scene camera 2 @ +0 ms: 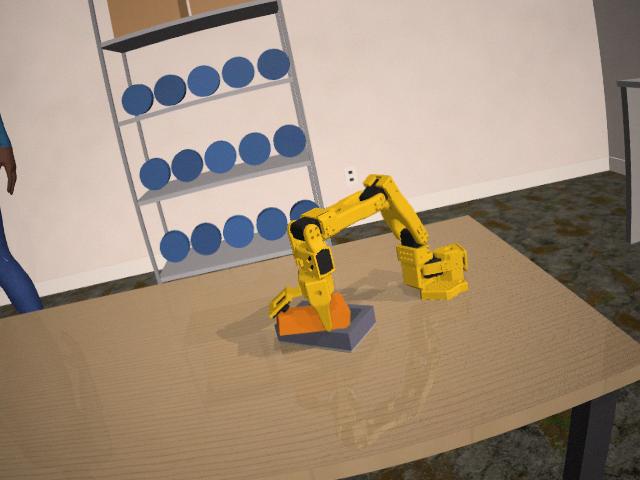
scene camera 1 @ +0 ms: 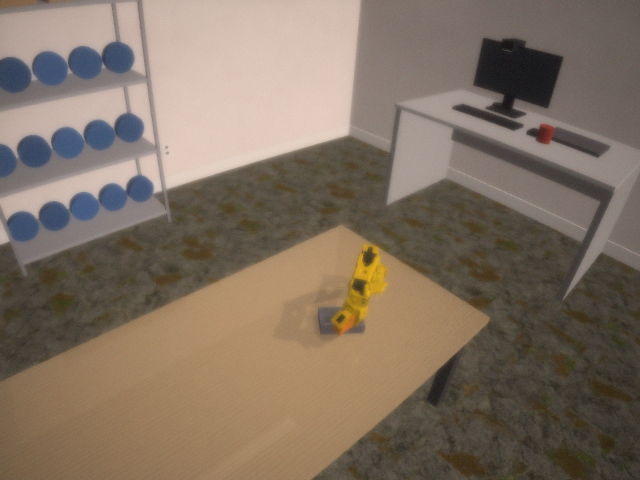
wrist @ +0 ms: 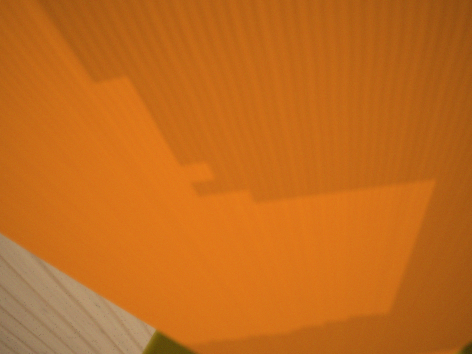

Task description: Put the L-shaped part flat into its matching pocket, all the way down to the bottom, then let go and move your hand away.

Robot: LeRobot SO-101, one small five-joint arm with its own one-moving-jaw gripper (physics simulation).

gripper: touches an orange L-shaped part
